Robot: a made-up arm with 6 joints.
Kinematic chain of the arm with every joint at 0, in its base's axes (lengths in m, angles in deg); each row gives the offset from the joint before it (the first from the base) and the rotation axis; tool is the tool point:
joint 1: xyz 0 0 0.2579 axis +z
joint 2: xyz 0 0 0 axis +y
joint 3: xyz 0 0 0.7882 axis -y
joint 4: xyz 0 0 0 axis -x
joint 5: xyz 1.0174 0 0 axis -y
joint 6: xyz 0 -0.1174 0 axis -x
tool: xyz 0 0 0
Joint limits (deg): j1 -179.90..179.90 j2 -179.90..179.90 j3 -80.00..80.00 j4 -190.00..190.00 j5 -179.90..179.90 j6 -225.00..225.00
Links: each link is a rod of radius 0.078 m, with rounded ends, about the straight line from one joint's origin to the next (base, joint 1, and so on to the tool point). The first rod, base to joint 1, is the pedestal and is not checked.
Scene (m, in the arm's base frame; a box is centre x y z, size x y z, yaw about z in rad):
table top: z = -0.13
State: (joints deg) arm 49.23 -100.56 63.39 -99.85 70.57 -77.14
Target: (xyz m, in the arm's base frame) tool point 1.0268 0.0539 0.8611
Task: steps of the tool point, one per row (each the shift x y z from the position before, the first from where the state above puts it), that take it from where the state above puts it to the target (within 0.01 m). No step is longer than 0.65 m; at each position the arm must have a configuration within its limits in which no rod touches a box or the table.
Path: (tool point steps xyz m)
1: 0.0283 0.2952 0.5503
2: 0.2185 0.3700 0.4184
3: 0.3789 0.3550 0.2357
4: 0.4694 0.2661 0.0315
5: 0.4695 0.1370 -0.1614
6: 0.3792 0.0074 -0.3141
7: 0.2218 -0.0868 -0.4053

